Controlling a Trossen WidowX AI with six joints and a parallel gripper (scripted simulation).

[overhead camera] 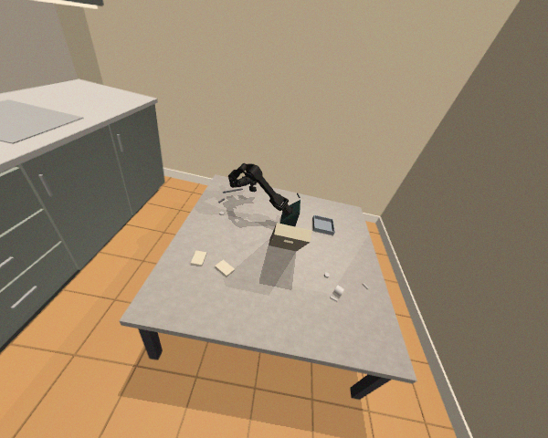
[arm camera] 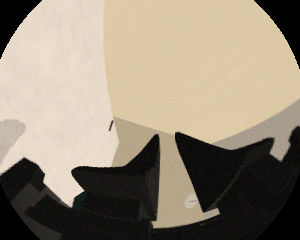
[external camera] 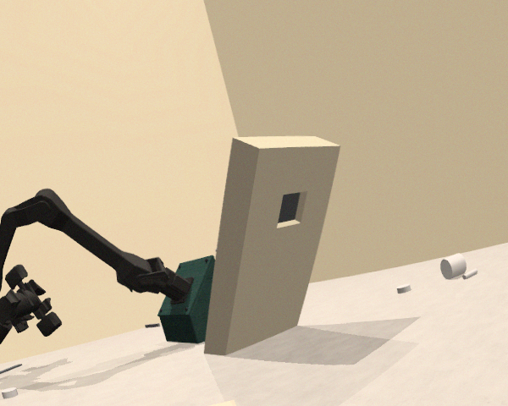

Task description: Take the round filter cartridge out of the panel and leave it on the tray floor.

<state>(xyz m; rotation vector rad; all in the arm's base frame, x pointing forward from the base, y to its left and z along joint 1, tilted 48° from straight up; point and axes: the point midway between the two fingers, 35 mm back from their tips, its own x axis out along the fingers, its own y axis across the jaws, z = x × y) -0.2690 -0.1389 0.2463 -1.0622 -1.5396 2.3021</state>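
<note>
The round grey filter cartridge lies 65 cm ahead of my gripper tip, 24 cm to the left of it and 7 cm above it. From my gripper tip the other things lie so: dark tray: 54 cm to the left, 23 cm ahead, 16 cm below; then service panel: 61 cm ahead, 25 cm to the left.
</note>
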